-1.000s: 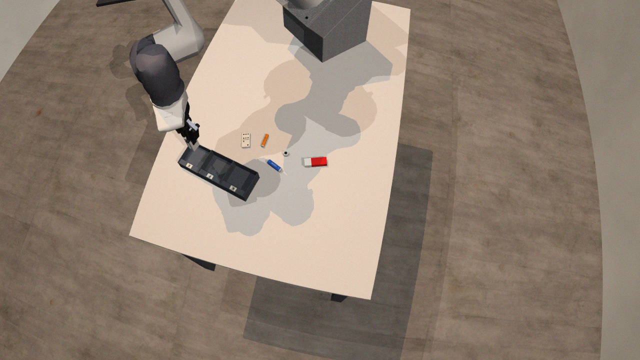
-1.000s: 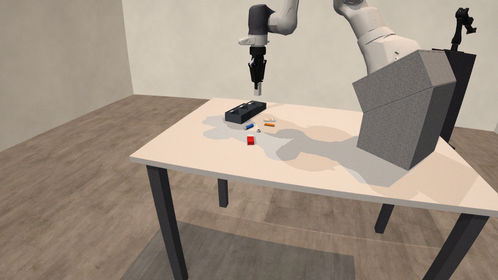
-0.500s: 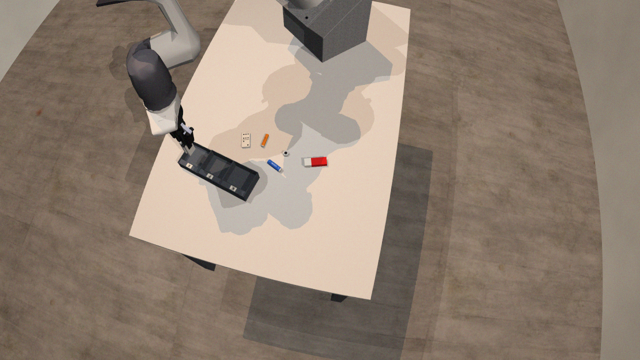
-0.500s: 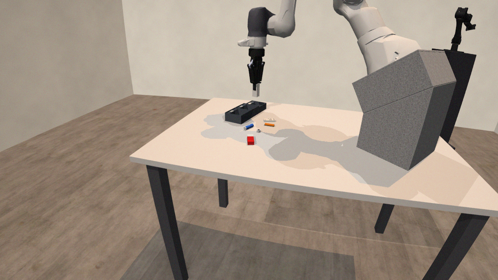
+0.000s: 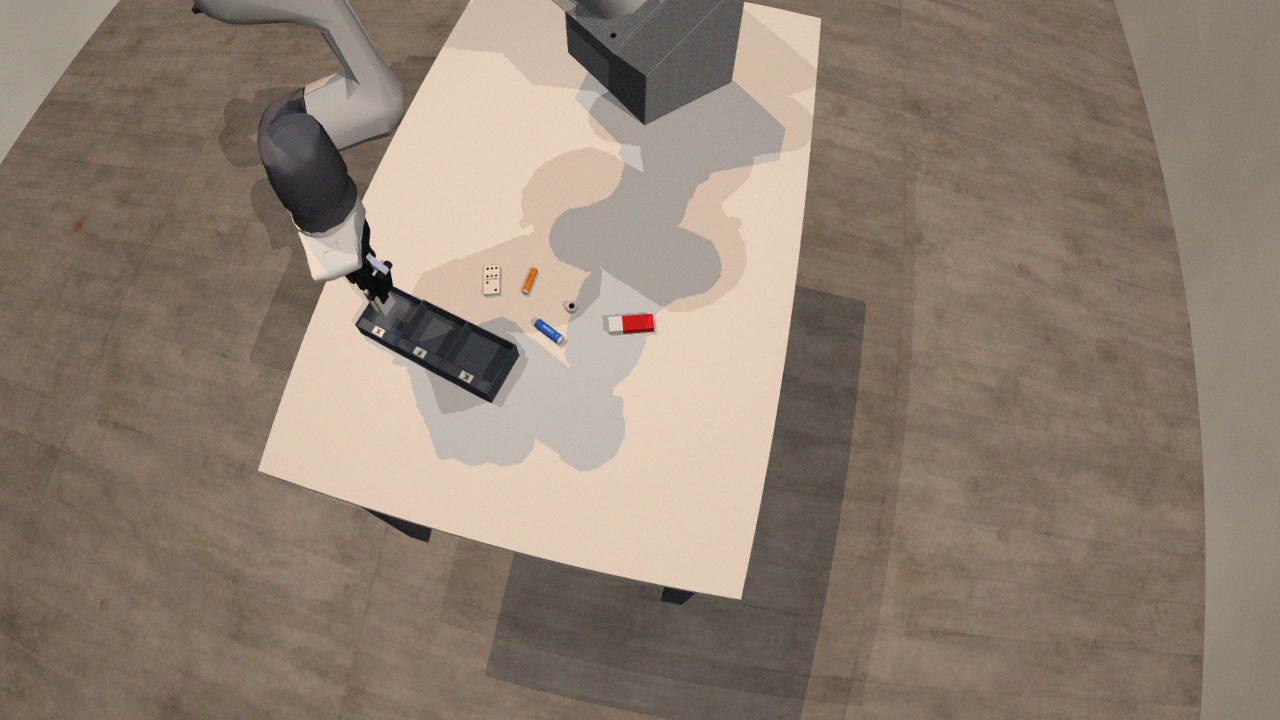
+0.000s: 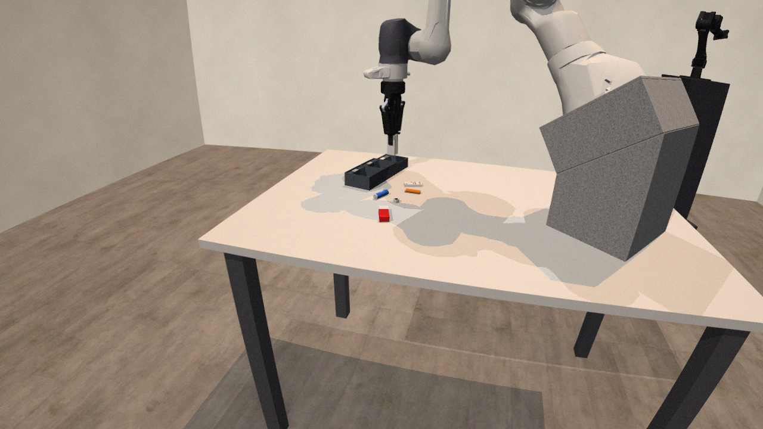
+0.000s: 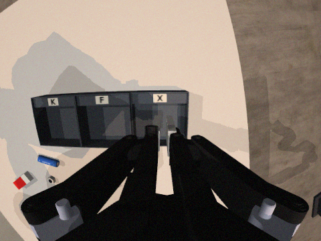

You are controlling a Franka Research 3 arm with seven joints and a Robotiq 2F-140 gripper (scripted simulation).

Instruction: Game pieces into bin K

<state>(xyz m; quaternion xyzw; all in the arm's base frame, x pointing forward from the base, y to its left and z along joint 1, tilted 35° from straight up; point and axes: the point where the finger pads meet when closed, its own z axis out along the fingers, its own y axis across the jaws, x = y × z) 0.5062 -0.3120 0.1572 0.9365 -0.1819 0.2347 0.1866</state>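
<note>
Right now the tray is 40 mm ahead of my hand, 80 mm to the left of it and 60 mm below it. Round my hand: orange battery 60 mm behind, 220 mm to the left, 80 mm below; then blue battery 20 mm ahead, 250 mm to the left, 70 mm below; then white domino 70 mm behind, 160 mm to the left, 80 mm below.
</note>
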